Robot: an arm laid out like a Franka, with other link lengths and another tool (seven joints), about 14 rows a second.
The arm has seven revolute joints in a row. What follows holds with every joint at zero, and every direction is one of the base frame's.
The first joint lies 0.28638 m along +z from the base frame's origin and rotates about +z.
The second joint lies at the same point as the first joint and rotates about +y.
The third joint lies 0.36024 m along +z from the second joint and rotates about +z.
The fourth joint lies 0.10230 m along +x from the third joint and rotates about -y.
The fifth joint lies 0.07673 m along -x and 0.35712 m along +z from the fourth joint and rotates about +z.
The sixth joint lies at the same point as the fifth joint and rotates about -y.
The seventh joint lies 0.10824 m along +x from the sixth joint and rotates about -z.
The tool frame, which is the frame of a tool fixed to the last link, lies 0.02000 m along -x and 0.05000 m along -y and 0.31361 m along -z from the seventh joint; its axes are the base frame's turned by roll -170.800, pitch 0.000 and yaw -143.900 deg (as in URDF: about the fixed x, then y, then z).
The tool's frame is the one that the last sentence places.
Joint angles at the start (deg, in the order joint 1, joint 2, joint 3, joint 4, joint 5, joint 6, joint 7):
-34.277 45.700 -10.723 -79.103 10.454 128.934 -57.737
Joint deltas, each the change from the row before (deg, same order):
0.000 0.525 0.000 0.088 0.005 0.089 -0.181
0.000 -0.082 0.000 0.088 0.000 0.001 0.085
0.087 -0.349 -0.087 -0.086 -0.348 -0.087 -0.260
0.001 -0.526 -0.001 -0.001 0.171 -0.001 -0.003
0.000 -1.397 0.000 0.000 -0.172 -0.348 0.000
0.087 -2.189 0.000 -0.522 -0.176 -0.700 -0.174
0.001 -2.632 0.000 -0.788 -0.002 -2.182 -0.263
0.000 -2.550 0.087 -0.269 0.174 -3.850 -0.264
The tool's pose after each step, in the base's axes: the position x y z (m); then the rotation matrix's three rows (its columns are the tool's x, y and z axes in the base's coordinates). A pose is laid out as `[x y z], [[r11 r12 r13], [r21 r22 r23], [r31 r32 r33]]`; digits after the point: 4 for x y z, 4 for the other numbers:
[0.5831 -0.5880 0.0220], [[-0.6905 -0.7005 0.1804], [-0.7232 0.6721 -0.1588], [-0.0100 -0.2401 -0.9707]]
[0.5839 -0.5886 0.0239], [[-0.6914 -0.6990 0.1825], [-0.7224 0.6726 -0.1607], [-0.0104 -0.2430 -0.9700]]
[0.5841 -0.5895 0.0283], [[-0.6855 -0.7049 0.1823], [-0.7281 0.6653 -0.1650], [-0.0050 -0.2458 -0.9693]]
[0.5863 -0.5904 0.0356], [[-0.6866 -0.7015 0.1911], [-0.7270 0.6656 -0.1686], [-0.0089 -0.2547 -0.9670]]
[0.5897 -0.5928 0.0547], [[-0.6852 -0.6989 0.2051], [-0.7283 0.6615 -0.1788], [-0.0107 -0.2719 -0.9623]]
[0.5917 -0.5922 0.0793], [[-0.6812 -0.6983 0.2200], [-0.7320 0.6555 -0.1859], [-0.0144 -0.2876 -0.9576]]
[0.5872 -0.5858 0.1030], [[-0.6782 -0.7004 0.2224], [-0.7345 0.6558 -0.1745], [-0.0236 -0.2817 -0.9592]]
[0.5802 -0.5728 0.1247], [[-0.6737 -0.7074 0.2139], [-0.7380 0.6591 -0.1445], [-0.0388 -0.2552 -0.9661]]

